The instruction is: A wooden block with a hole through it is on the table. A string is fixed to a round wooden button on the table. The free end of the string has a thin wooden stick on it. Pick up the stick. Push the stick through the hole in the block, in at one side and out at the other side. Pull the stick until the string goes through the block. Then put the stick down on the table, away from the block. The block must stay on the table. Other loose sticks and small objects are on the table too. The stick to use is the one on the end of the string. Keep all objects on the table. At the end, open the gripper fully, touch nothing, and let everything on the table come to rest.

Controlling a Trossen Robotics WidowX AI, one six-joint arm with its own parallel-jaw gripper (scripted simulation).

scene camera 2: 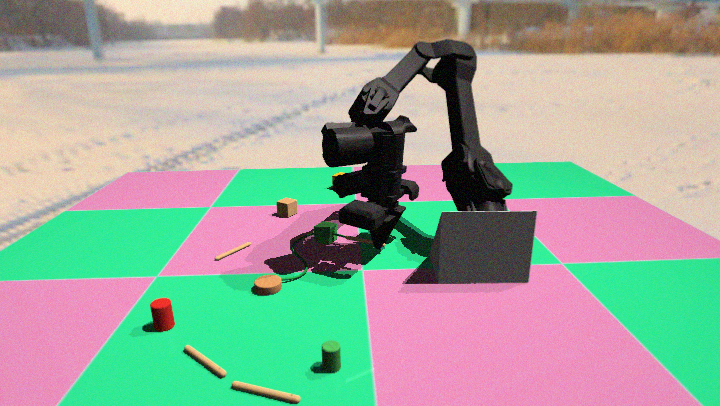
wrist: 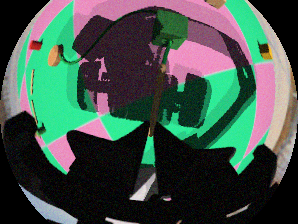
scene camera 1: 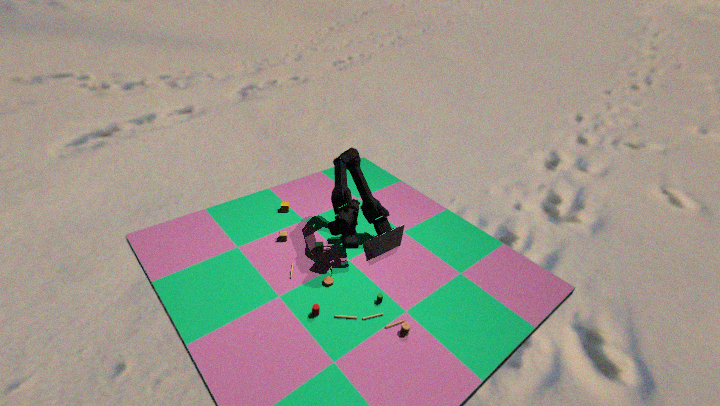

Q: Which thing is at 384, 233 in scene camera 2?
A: My gripper.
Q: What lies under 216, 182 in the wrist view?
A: My gripper.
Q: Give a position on a green block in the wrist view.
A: At 175, 27
